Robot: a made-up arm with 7 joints. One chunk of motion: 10 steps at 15 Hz.
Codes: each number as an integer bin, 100 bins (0 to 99) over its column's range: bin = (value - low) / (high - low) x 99, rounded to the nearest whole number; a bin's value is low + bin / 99 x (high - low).
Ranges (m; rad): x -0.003..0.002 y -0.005..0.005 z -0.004..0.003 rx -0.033..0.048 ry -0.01..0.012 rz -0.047..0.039
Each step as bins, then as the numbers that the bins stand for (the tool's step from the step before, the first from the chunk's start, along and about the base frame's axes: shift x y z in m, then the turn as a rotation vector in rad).
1 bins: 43 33 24 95 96 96
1 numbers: -0.00083 -0.00167 -0.00230 0.04473 0.01133 0.03639
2 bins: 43 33 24 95 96 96
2 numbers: -0.00083 -0.00167 -0.00230 0.04473 0.01133 0.03639
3 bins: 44 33 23 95 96 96
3 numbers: -0.00078 -0.00167 -0.00237 0.04473 0.01133 0.03639
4 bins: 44 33 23 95 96 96
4 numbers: -0.00078 -0.00167 -0.00237 0.04473 0.01133 0.03639
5 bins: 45 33 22 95 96 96
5 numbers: -0.00073 -0.00167 -0.00244 0.04473 0.01133 0.03639
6 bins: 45 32 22 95 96 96
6 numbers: -0.00073 -0.00177 -0.00244 0.04473 0.01133 0.03639
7 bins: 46 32 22 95 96 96
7 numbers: -0.00068 -0.00177 -0.00244 0.04473 0.01133 0.03639
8 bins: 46 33 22 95 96 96
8 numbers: -0.00068 -0.00167 -0.00244 0.04473 0.01133 0.03639
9 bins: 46 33 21 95 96 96
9 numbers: -0.00068 -0.00167 -0.00252 0.04473 0.01133 0.03639
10 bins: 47 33 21 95 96 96
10 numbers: -0.00063 -0.00167 -0.00252 0.04473 0.01133 0.03639
